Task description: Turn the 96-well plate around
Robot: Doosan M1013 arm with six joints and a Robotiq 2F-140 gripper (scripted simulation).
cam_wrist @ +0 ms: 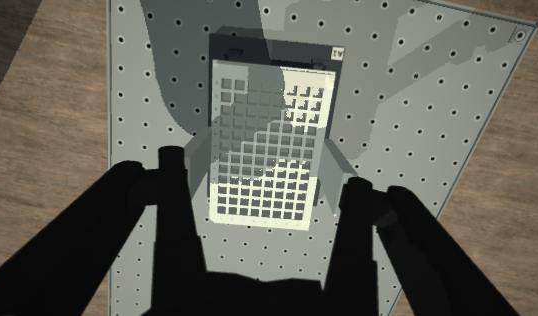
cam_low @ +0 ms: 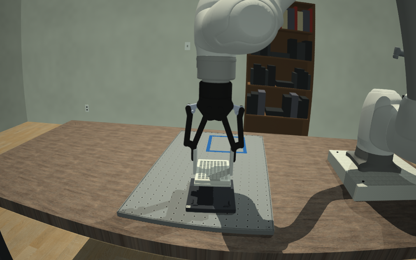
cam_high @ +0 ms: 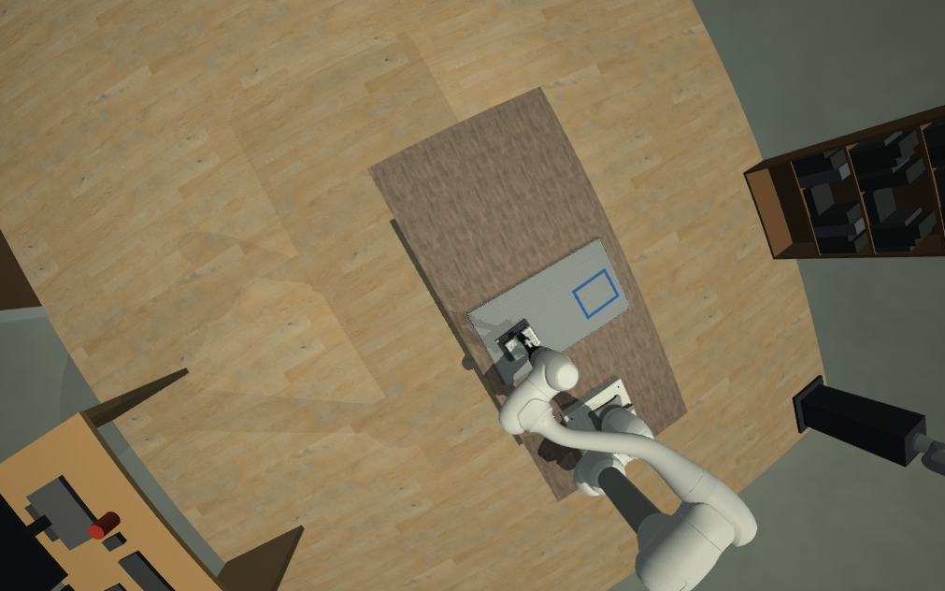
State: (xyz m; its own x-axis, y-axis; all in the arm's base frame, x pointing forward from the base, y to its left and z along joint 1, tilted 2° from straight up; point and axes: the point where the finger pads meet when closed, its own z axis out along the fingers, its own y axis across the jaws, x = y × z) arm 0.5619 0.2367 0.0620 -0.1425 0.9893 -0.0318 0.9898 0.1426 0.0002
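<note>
Right now the dark plate nest N1 is 90 mm below my hand. The rest, counted from my hand: A1 label (40 mm ahead, 80 mm to the left, 80 mm below); then white 96-well plate (20 mm below).
</note>
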